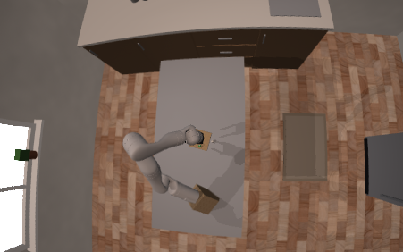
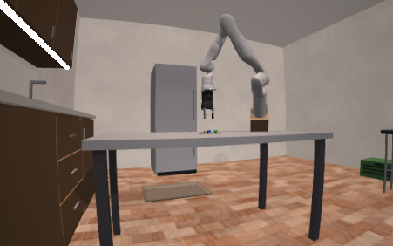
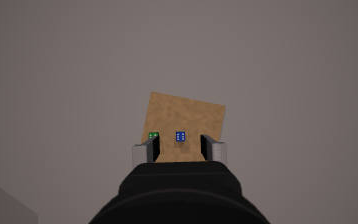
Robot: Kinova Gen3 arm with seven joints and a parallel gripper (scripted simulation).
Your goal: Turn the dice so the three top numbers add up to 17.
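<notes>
Right now my hand is 110 mm above the white die, 90 mm to the left of it and 10 mm short of it. From my hand the other things lie so: tan mat (110 mm below); blue die (100 mm below); green die (100 mm below, 50 mm behind, 10 mm to the right).
</notes>
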